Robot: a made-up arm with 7 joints.
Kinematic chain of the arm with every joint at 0, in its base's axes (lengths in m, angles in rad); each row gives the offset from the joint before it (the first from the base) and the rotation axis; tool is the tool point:
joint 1: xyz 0 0.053 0 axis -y
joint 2: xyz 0 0.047 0 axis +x
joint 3: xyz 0 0 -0.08 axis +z
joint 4: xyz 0 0 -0.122 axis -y
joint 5: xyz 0 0 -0.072 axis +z
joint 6: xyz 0 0 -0.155 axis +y
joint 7: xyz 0 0 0 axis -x
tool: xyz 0 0 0
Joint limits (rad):
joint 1: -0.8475..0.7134
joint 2: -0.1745..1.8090
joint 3: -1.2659..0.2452
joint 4: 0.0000..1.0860
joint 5: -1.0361..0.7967
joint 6: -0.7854..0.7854
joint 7: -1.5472..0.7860
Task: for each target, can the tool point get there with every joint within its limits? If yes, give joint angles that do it. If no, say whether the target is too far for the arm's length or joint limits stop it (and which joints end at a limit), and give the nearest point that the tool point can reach.
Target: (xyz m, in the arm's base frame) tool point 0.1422 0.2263 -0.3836
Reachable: yes | joints 0.2878 0.2931 0.1088 0.1220 -0.1186 0.1659 -0.5894
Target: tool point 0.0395 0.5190 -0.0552
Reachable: yes | joints -0.2439 1.5607 -0.6564 0.2915 0.3189 0.5176 -0.5740
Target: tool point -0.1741 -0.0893 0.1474
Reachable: no: joint limits stop it (at a limit: joint 1, joint 2, joint 3, joint 4) | nearest point -0.1624 -0.1421 -0.2238 | short by 0.375 m
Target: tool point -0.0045 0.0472 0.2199
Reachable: no: joint limits stop it (at a limit: joint 1, joint 2, joint 3, joint 4) | nearest point 0.0688 0.3876 0.2182 | short by 0.348 m
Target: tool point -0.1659 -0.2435 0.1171
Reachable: no: joint limits stop it (at a limit: joint 1, joint 2, joint 3, joint 4) | nearest point -0.1624 -0.1421 -0.2238 | short by 0.356 m
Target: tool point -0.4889 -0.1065 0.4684
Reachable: no: too far | nearest point -0.1624 -0.1421 -0.2238 | short by 0.766 m
